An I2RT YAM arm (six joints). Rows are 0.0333 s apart.
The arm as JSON. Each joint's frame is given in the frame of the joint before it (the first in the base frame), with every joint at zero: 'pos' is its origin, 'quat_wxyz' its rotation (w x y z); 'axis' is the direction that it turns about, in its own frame. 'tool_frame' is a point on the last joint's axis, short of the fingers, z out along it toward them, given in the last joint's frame.
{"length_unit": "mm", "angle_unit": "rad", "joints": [
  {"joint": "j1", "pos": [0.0, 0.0, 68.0], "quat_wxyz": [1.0, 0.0, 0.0, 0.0], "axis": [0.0, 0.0, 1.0]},
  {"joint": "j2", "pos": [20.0, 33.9, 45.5], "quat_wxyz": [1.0, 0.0, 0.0, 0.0], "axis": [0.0, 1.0, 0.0]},
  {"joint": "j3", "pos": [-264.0, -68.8, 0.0], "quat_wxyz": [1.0, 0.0, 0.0, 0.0], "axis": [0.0, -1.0, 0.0]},
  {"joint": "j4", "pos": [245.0, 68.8, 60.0], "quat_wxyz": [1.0, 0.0, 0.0, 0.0], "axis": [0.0, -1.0, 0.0]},
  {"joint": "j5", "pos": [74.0, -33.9, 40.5], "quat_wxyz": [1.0, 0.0, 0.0, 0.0], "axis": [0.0, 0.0, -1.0]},
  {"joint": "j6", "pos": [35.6, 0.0, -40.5], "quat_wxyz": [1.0, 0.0, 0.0, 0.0], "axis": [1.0, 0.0, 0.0]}
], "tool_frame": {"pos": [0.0, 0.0, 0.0], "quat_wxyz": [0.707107, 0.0, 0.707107, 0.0]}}
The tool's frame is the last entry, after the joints.
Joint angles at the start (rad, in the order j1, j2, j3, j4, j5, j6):
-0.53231 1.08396 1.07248 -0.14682 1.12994 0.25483
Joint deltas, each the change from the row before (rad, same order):
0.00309 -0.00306 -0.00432 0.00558 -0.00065 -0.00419
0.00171 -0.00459 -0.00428 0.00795 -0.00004 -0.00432
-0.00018 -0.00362 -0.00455 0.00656 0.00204 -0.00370
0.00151 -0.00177 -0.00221 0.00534 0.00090 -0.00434
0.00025 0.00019 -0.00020 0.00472 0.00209 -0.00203
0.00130 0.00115 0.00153 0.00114 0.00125 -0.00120
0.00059 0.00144 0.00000 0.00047 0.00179 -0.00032
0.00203 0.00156 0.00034 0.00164 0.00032 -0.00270
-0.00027 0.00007 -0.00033 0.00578 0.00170 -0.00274
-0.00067 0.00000 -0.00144 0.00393 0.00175 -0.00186
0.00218 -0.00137 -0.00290 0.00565 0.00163 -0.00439
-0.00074 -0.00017 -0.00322 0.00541 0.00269 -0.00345
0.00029 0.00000 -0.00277 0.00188 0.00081 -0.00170
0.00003 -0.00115 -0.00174 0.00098 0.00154 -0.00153
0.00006 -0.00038 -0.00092 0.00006 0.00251 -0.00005
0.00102 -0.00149 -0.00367 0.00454 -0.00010 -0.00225
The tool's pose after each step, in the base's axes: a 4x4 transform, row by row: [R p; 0 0 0 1], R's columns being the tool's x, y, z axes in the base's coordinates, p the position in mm. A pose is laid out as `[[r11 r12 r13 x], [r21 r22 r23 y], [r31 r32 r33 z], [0 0 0 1]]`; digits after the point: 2 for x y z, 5 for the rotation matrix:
[[0.11653 0.98892 -0.09197 182.01], [0.05462 -0.09884 -0.99360 -143.74], [-0.99168 0.11076 -0.06554 389.64], [0 0 0 1]]
[[0.11924 0.98880 -0.08977 181.41], [0.05113 -0.09641 -0.99403 -142.94], [-0.99155 0.11394 -0.06205 389.87], [0 0 0 1]]
[[0.12037 0.98849 -0.09167 180.70], [0.04817 -0.09805 -0.99402 -142.60], [-0.99156 0.11523 -0.05941 389.69], [0 0 0 1]]
[[0.12019 0.98859 -0.09081 180.60], [0.04611 -0.09694 -0.99422 -142.16], [-0.99168 0.11530 -0.05724 389.80], [0 0 0 1]]
[[0.12184 0.98824 -0.09242 180.66], [0.04370 -0.09836 -0.99419 -142.17], [-0.99159 0.11709 -0.05517 390.12], [0 0 0 1]]
[[0.12187 0.98825 -0.09229 181.03], [0.04293 -0.09815 -0.99425 -142.06], [-0.99162 0.11721 -0.05438 390.50], [0 0 0 1]]
[[0.12066 0.98828 -0.09352 181.40], [0.04310 -0.09934 -0.99412 -142.15], [-0.99176 0.11592 -0.05458 390.25], [0 0 0 1]]
[[0.11826 0.98873 -0.09180 182.06], [0.04332 -0.09750 -0.99429 -142.00], [-0.99204 0.11360 -0.05437 390.18], [0 0 0 1]]
[[0.12015 0.98834 -0.09350 182.04], [0.04051 -0.09899 -0.99426 -142.10], [-0.99193 0.11567 -0.05193 390.57], [0 0 0 1]]
[[0.12044 0.98809 -0.09579 181.98], [0.03899 -0.10113 -0.99411 -142.27], [-0.99195 0.11600 -0.05071 390.45], [0 0 0 1]]
[[0.11953 0.98827 -0.09506 182.07], [0.03730 -0.10015 -0.99427 -141.77], [-0.99213 0.11530 -0.04883 390.27], [0 0 0 1]]
[[0.11812 0.98812 -0.09836 182.00], [0.03581 -0.10323 -0.99401 -141.97], [-0.99235 0.11389 -0.04757 389.71], [0 0 0 1]]
[[0.11565 0.98835 -0.09891 182.13], [0.03628 -0.10372 -0.99394 -141.98], [-0.99263 0.11136 -0.04785 388.95], [0 0 0 1]]
[[0.11443 0.98835 -0.10039 181.88], [0.03592 -0.10510 -0.99381 -141.86], [-0.99278 0.11012 -0.04753 388.70], [0 0 0 1]]
[[0.11391 0.98815 -0.10283 181.75], [0.03564 -0.10751 -0.99357 -141.81], [-0.99285 0.10952 -0.04746 388.49], [0 0 0 1]]
[[0.11369 0.98830 -0.10163 181.72], [0.03485 -0.10619 -0.99373 -141.52], [-0.99290 0.10944 -0.04651 387.97], [0 0 0 1]]

